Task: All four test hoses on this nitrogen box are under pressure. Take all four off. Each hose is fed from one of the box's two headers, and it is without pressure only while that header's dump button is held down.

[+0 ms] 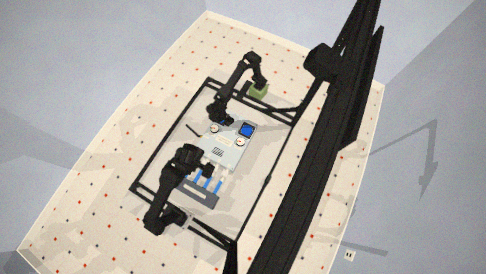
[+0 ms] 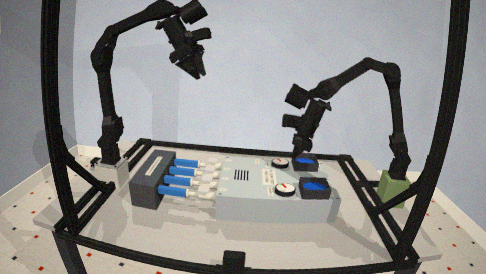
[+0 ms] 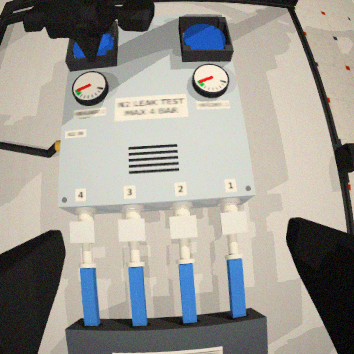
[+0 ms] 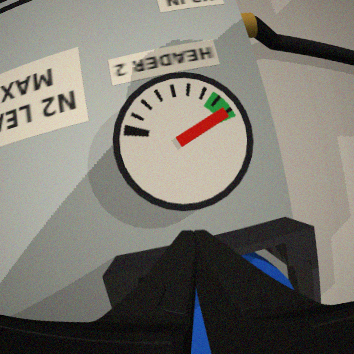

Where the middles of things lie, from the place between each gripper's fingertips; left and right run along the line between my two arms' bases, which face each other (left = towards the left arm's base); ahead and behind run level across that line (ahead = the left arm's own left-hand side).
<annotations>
My right gripper is now 440 mm to the right of the dark block (image 2: 143,186), 90 mm past it and 70 mm above it.
My left gripper is now 33 cm above the dark block, 15 cm to the right of it and 1 cm short of it.
</annotations>
